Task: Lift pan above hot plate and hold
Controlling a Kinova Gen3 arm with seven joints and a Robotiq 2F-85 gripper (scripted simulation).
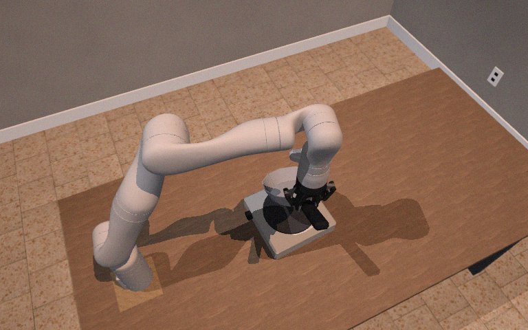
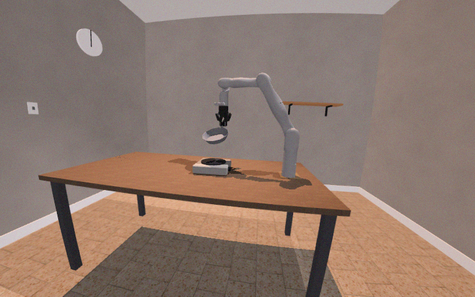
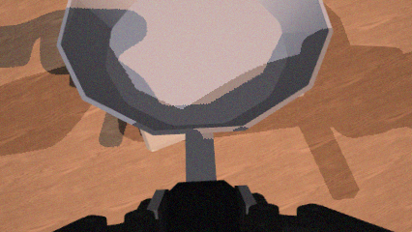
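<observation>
Right now my hand is 60 mm to the right of the grey pan and 50 mm above it. Round my hand: hot plate: 310 mm below, 140 mm to the left, 10 mm behind.
</observation>
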